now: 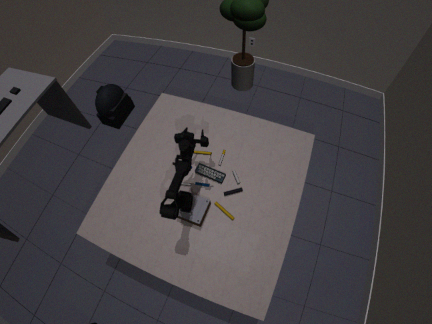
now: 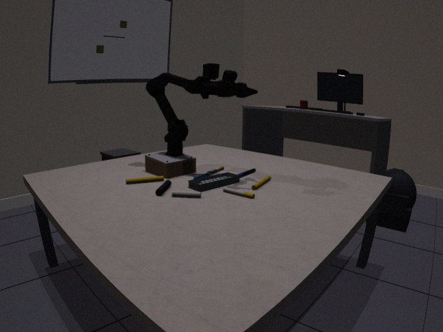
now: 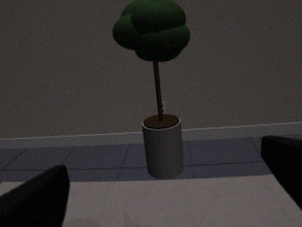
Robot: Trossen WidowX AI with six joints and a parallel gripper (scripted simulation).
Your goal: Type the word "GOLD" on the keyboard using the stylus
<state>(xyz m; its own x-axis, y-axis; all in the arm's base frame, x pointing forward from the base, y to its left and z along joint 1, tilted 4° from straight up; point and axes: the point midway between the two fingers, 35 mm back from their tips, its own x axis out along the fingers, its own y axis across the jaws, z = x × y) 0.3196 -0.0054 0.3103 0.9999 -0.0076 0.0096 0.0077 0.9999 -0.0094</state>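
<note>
The blue stylus lies 19 cm behind my gripper tip, 8 cm to the right of it and 35 cm below it.
</note>
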